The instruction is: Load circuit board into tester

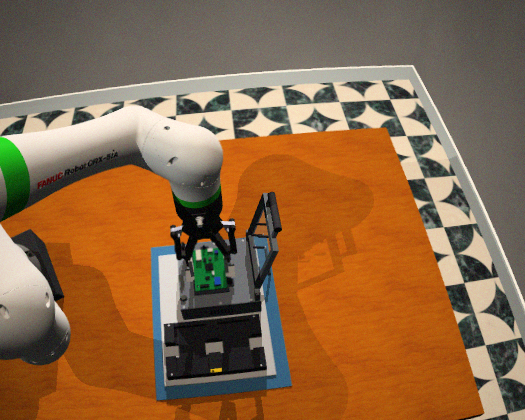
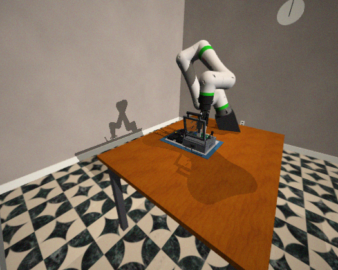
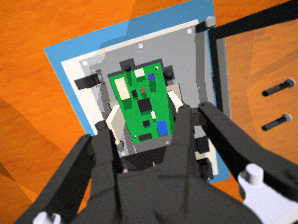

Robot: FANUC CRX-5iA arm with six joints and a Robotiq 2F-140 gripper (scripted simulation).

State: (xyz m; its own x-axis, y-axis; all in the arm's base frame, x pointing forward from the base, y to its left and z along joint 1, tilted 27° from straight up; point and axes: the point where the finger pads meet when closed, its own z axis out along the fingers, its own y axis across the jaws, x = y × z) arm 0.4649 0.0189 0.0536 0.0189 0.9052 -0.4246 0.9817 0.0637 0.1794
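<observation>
My gripper is now 2 cm above the green circuit board. Also, from my hand: tester lid (12 cm ahead, 8 cm above); then latch hook (6 cm to the left, 6 cm behind, 1 cm below).
</observation>
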